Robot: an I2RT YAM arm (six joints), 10 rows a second.
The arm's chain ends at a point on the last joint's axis. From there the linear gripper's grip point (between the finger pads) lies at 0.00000 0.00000 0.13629 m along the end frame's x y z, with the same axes.
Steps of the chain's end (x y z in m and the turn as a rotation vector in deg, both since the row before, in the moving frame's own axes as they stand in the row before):
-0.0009 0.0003 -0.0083 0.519 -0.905 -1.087
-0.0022 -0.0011 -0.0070 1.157 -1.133 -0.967
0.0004 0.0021 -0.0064 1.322 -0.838 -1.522
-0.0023 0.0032 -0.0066 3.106 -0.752 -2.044
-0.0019 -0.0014 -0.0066 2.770 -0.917 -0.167
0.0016 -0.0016 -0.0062 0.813 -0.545 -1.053
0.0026 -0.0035 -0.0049 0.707 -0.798 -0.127
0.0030 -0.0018 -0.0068 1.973 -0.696 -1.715
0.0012 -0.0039 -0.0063 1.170 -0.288 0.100
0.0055 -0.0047 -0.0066 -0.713 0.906 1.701
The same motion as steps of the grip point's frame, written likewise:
-0.0031 -0.0009 -0.0083 0.519 -0.905 -1.087
-0.0049 -0.0038 -0.0071 1.157 -1.133 -0.967
-0.0016 -0.0010 -0.0065 1.322 -0.838 -1.522
-0.0042 -0.0042 -0.0068 3.106 -0.752 -2.044
-0.0041 -0.0080 -0.0068 2.770 -0.917 -0.167
0.0003 -0.0035 -0.0062 0.813 -0.545 -1.053
0.0007 -0.0052 -0.0049 0.707 -0.798 -0.127
0.0013 -0.0065 -0.0069 1.973 -0.696 -1.715
0.0005 -0.0067 -0.0063 1.170 -0.288 0.100
0.0076 -0.0030 -0.0066 -0.713 0.906 1.701

